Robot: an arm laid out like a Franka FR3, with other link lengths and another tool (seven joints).
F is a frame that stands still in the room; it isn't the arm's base.
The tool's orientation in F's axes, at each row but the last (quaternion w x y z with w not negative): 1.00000, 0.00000, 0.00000, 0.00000; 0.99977, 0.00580, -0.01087, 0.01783; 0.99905, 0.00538, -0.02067, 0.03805; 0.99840, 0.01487, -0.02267, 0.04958; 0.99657, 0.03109, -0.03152, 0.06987; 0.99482, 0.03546, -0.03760, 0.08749; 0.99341, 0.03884, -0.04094, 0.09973; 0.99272, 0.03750, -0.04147, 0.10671
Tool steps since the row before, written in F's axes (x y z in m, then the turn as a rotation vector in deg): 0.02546, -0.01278, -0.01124, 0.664, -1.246, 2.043; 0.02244, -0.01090, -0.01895, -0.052, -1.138, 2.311; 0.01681, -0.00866, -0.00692, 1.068, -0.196, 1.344; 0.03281, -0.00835, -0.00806, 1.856, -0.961, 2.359; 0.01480, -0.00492, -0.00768, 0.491, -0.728, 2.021; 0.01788, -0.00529, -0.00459, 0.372, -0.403, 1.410; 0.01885, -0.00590, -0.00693, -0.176, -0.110, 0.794; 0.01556, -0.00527, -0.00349, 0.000, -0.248, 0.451
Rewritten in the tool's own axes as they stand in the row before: 0.02546, -0.01278, -0.01124, 0.664, -1.246, 2.043; 0.02162, -0.01191, -0.01930, -0.042, -1.109, 2.325; 0.01580, -0.00998, -0.00749, 1.105, -0.265, 1.302; 0.03142, -0.01180, -0.00922, 1.861, -1.076, 2.305; 0.01343, -0.00739, -0.00819, 0.521, -0.672, 2.033; 0.01628, -0.00865, -0.00538, 0.410, -0.371, 1.408; 0.01664, -0.01004, -0.00777, -0.123, -0.017, 0.811; 0.01374, -0.00871, -0.00419, -0.011, -0.212, 0.469
